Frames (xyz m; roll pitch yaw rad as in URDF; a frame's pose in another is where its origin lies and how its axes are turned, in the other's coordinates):
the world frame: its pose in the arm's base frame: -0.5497 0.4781 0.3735 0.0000 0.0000 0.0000
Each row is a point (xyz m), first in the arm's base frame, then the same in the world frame.
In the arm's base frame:
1: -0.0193 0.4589 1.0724
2: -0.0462 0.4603 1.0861
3: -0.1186 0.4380 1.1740
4: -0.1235 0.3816 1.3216
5: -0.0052 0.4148 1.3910
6: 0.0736 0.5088 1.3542
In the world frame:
1: 0.5304 -0.0192 0.6989
2: 0.5035 -0.0178 0.7126
3: 0.4311 -0.0401 0.8005
4: 0.4262 -0.0965 0.9481
5: 0.5445 -0.0633 1.0175
6: 0.6233 0.0307 0.9807

